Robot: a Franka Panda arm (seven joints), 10 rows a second.
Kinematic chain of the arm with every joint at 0, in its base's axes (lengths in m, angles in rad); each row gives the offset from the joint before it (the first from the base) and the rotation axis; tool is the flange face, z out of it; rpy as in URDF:
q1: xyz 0 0 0.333 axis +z
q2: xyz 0 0 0 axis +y
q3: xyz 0 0 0.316 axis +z
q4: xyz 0.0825 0 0 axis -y
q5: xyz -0.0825 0 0.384 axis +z
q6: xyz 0 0 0 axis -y
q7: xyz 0.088 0 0 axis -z
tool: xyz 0 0 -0.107 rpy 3.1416 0 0
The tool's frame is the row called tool.
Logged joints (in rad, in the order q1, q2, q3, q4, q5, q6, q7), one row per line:
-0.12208, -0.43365, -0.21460, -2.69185, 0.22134, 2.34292, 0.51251
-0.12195, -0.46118, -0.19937, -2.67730, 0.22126, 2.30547, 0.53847
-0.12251, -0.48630, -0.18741, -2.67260, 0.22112, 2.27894, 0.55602
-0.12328, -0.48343, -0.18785, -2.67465, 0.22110, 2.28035, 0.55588
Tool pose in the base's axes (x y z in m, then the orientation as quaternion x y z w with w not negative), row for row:
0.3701, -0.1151, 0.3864, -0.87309, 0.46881, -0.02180, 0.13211
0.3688, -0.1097, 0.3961, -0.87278, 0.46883, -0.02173, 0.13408
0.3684, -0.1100, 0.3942, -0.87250, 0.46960, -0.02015, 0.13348
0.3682, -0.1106, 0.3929, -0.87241, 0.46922, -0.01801, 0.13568
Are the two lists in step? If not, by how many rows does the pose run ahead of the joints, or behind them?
The pose runs 1 row ahead of the joints: the pose in row i belongs to the joints in row i + 1.
